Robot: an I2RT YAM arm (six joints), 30 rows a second.
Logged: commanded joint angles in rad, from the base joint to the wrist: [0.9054, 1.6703, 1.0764, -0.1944, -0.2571, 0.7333]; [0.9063, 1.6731, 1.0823, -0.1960, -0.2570, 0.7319]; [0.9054, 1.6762, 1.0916, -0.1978, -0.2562, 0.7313]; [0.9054, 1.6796, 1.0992, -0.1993, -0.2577, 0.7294]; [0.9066, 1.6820, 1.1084, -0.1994, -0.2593, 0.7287]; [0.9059, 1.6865, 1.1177, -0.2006, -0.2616, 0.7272]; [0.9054, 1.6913, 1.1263, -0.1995, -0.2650, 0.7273]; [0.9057, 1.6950, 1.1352, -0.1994, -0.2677, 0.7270]
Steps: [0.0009, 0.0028, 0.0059, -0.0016, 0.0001, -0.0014]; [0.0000, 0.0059, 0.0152, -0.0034, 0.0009, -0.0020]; [0.0000, 0.0093, 0.0228, -0.0049, -0.0006, -0.0039]; [0.0012, 0.0117, 0.0320, -0.0050, -0.0022, -0.0046]; [0.0005, 0.0162, 0.0413, -0.0062, -0.0045, -0.0061]; [0.0000, 0.0210, 0.0499, -0.0051, -0.0079, -0.0060]; [0.0003, 0.0247, 0.0588, -0.0050, -0.0106, -0.0063]
